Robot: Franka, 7 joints.
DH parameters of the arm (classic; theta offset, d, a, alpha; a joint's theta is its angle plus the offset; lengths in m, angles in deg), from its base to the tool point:
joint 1: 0 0.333 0 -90
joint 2: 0 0 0 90
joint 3: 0 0.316 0.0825 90
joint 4: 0 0 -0.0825 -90
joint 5: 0 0.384 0 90
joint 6: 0 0 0.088 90
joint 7: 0 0.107 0 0
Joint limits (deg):
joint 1: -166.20..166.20
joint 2: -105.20..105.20
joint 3: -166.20..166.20
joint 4: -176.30..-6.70
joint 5: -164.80..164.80
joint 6: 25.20..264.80
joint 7: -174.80..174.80
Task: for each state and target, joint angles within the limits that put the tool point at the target. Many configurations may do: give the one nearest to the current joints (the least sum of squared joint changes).
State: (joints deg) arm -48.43 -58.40 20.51 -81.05 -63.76 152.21 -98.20
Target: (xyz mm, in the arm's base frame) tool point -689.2 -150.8 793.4
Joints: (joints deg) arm 6.54 -84.05 -12.25 -45.39 -61.70 146.23 -98.20
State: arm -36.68 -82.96 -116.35 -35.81 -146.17 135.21 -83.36
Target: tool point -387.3 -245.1 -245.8
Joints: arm -17.94 -105.20 -144.20 -85.34 -146.87 143.64 -83.36
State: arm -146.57 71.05 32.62 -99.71 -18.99 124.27 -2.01
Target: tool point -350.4 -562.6 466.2
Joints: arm -153.56 20.65 37.62 -92.28 -18.36 116.05 -2.01
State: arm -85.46 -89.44 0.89 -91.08 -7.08 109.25 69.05
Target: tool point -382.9 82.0 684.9
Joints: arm -76.45 -99.94 -40.65 -114.20 -13.40 94.81 69.05
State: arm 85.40 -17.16 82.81 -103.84 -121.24 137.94 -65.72
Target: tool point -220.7 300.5 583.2
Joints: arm 79.55 -55.80 40.82 -147.34 -117.22 129.50 -65.72
